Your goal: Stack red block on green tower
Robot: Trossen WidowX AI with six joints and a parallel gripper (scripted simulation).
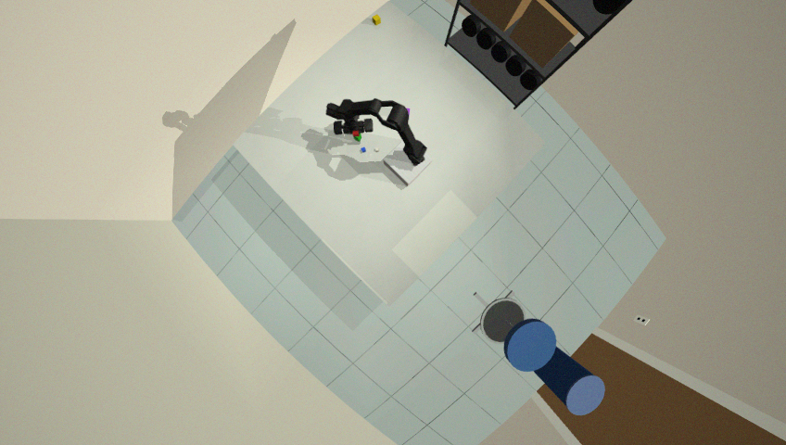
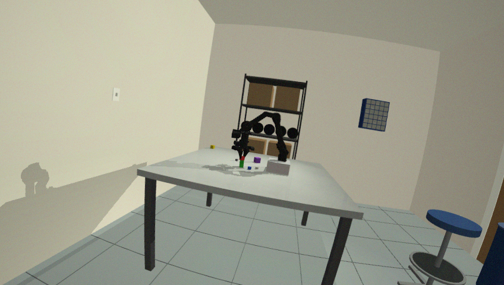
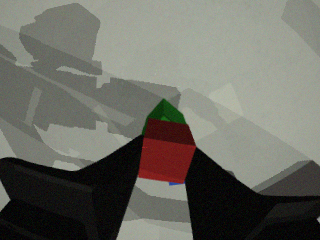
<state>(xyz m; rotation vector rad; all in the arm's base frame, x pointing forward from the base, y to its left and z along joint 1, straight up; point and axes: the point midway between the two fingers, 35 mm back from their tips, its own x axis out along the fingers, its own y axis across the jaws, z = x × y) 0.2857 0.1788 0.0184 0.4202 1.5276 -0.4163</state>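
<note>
The red block is 1 cm above my gripper tip. From my gripper tip the other things lie so: small blue block: 8 cm behind, 1 cm to the left, 6 cm below; green block: 5 cm below; purple block: 4 cm behind, 28 cm to the right, 4 cm below.
</note>
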